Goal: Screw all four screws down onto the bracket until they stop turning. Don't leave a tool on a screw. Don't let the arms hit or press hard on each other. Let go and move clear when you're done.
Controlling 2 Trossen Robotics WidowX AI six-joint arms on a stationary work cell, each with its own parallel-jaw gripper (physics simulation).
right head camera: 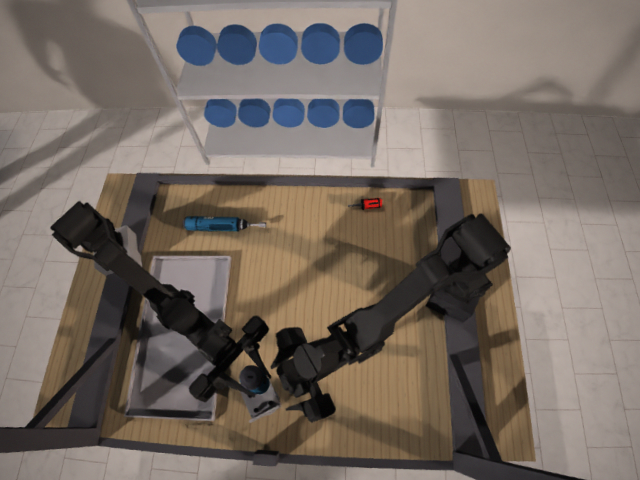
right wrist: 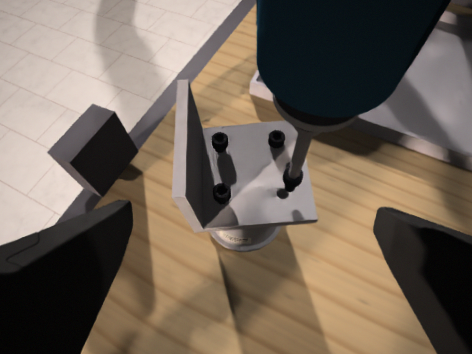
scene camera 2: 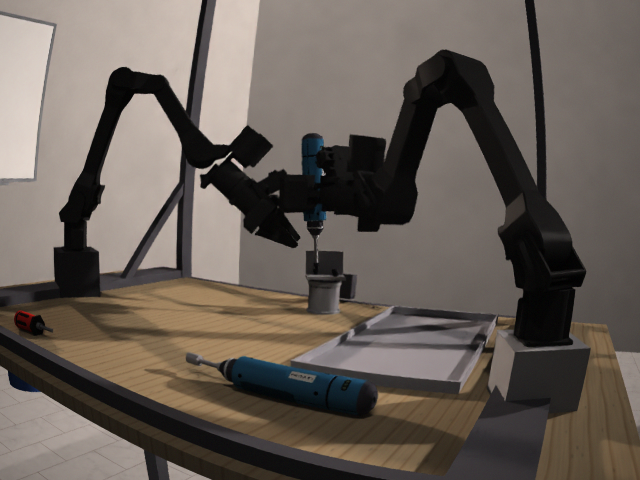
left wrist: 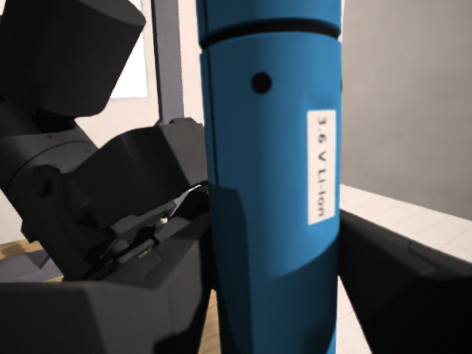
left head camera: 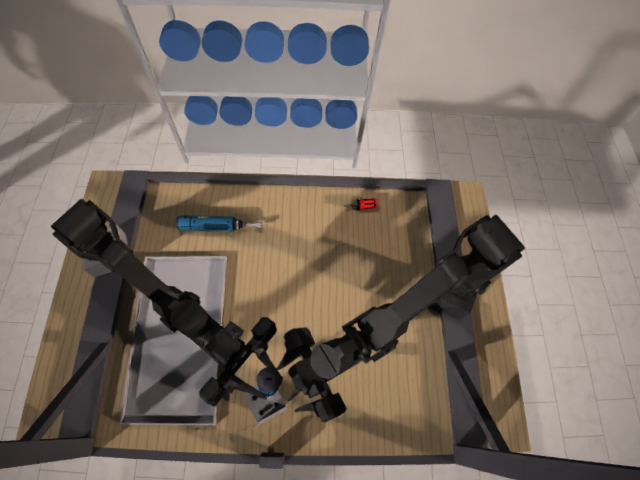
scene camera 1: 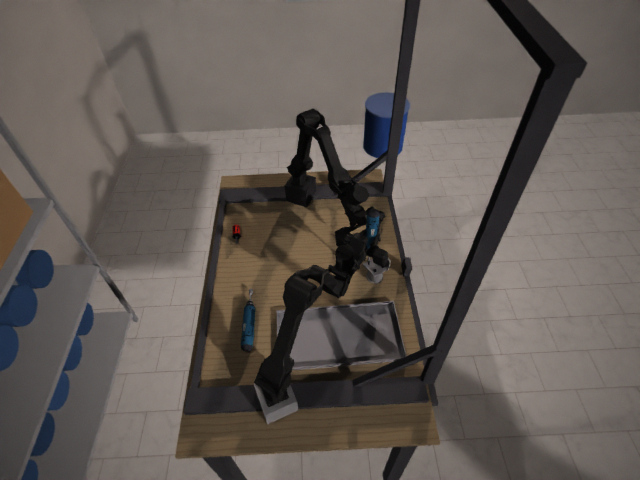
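Where they show: left gripper, fingertip midpoint: (right head camera: 262, 387) (scene camera 2: 310, 188) (left wrist: 270, 221) (scene camera 1: 373, 231); right gripper, fingertip midpoint: (right head camera: 279, 388) (right wrist: 256, 215) (scene camera 2: 297, 243) (left head camera: 286, 389); left arm's base, origin of the base link: (scene camera 2: 542, 338) (left head camera: 100, 246) (scene camera 1: 274, 392); right arm's base, origin of the base link: (right head camera: 460, 287) (scene camera 2: 75, 249) (scene camera 1: 300, 181).
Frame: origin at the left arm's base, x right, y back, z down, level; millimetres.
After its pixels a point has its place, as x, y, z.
Observation:
My left gripper (right head camera: 254, 382) @[490, -327, -150] (left wrist: 270, 221) @[490, -327, -150] is shut on an upright blue electric screwdriver (scene camera 2: 312, 155) @[461, -323, -210] (left wrist: 280, 165) @[462, -310, -179] (right wrist: 340, 55) @[479, -336, -112]. In the right wrist view its bit (right wrist: 301, 150) @[474, -314, -46] meets a black screw (right wrist: 292, 178) @[473, -311, -17] above the bracket (right wrist: 255, 170) @[491, -294, 8] (scene camera 2: 330, 259) @[527, -287, -18]. A dark round spot lies beside that screw; I cannot tell whether it is a hole or shadow. The other screws (right wrist: 219, 142) @[515, -282, -1] (right wrist: 276, 139) @[480, -273, 2] (right wrist: 221, 193) @[510, -314, 2] stand in the bracket, which rests on a round grey stand (scene camera 2: 324, 297) @[468, -290, 45]. How deep they sit is unclear. My right gripper (right wrist: 256, 215) @[491, -346, -49] is open and empty, beside the bracket, close to the left gripper.
A second blue screwdriver (left head camera: 209, 223) @[6, -281, 38] (scene camera 2: 305, 384) @[-28, -264, 46] lies at the table's back left. A small red screwdriver (left head camera: 368, 204) @[88, -723, 51] (scene camera 2: 28, 322) @[64, -711, 57] lies at the back right. A grey tray (left head camera: 225, 279) @[167, -278, 63] (scene camera 2: 454, 386) @[36, -97, 67] is left of the bracket. Dark frame beams (left head camera: 289, 180) @[-67, -536, 57] edge the table.

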